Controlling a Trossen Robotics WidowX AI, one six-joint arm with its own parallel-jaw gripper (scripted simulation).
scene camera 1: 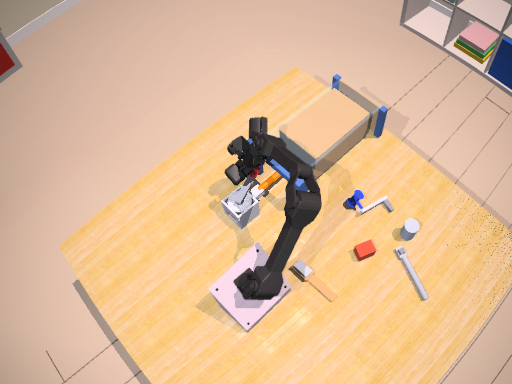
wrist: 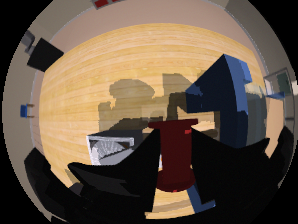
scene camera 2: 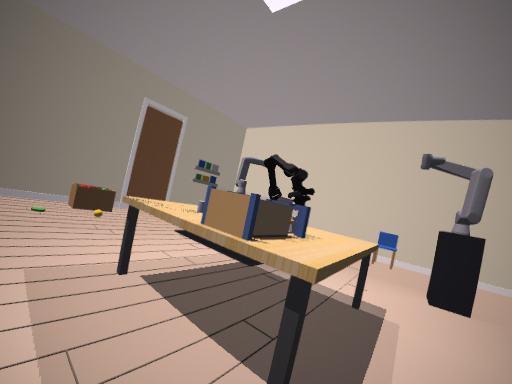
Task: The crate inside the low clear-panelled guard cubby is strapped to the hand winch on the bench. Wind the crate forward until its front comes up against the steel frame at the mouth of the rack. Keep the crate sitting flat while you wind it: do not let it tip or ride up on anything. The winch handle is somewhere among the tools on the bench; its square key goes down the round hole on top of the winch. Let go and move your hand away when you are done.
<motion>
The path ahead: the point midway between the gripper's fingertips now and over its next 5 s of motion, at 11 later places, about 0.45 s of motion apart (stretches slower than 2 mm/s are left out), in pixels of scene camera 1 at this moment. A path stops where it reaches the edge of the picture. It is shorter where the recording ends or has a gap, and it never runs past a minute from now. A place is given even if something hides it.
My gripper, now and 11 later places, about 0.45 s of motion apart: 247, 167; 240, 165; 234, 165; 231, 166; 225, 167; 220, 170; 214, 173; 209, 179; 206, 182; 205, 189; 204, 195; 206, 201
</motion>
